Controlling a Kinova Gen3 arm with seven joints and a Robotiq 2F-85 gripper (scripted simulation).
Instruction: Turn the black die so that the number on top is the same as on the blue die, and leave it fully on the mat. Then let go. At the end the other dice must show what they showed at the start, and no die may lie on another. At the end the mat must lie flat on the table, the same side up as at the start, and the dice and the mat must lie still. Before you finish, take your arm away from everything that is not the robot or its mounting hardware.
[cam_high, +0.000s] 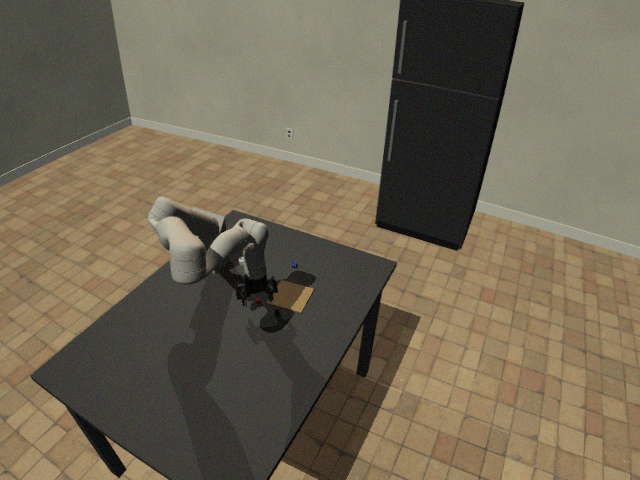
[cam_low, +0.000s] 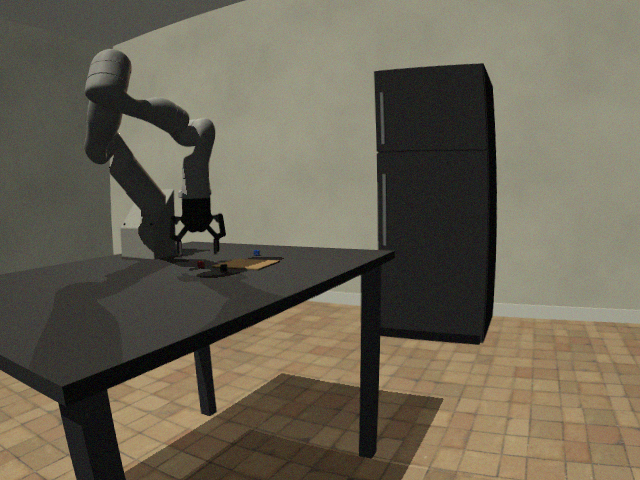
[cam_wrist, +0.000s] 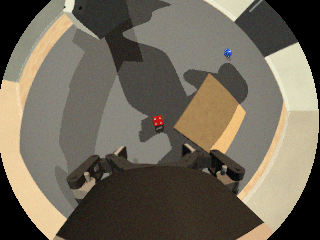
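Now: hand 20 mm past the red die, 40 mm to the right of it and 40 mm above it. Round my hand: tan mat: 70 mm ahead, 120 mm to the left, 40 mm below; blue die: 290 mm to the left, 40 mm below; black die: 70 mm ahead, 20 mm to the left, 40 mm below.
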